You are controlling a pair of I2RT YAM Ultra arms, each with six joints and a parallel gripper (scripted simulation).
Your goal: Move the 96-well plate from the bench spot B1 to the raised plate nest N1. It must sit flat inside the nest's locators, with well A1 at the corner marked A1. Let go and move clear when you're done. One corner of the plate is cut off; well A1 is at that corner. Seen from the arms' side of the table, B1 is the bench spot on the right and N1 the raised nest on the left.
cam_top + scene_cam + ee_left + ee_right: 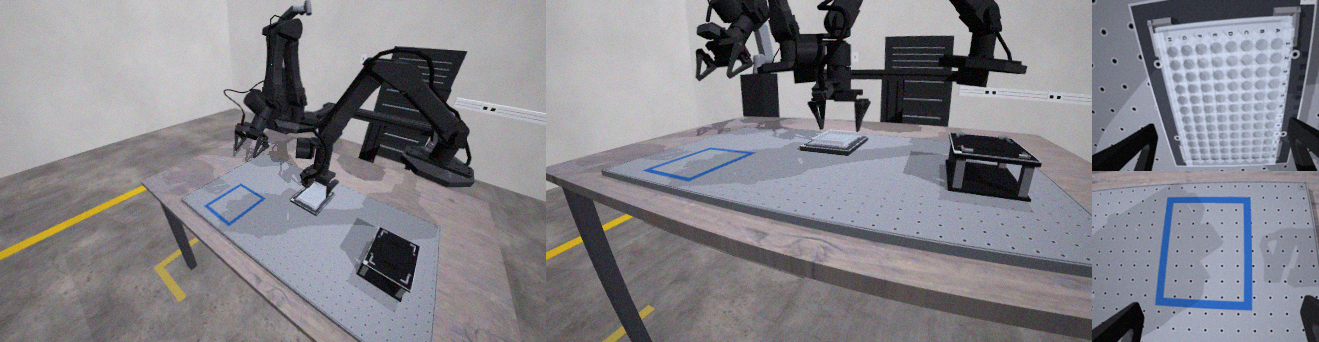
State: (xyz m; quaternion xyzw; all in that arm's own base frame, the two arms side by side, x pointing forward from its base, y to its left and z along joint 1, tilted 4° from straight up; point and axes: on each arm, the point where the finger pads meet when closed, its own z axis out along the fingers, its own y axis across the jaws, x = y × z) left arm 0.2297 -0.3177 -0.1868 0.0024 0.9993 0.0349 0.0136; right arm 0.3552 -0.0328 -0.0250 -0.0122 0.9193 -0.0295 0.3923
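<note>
My left hand is 10 mm to the left of the white 96-well plate and 30 mm above it.
</note>
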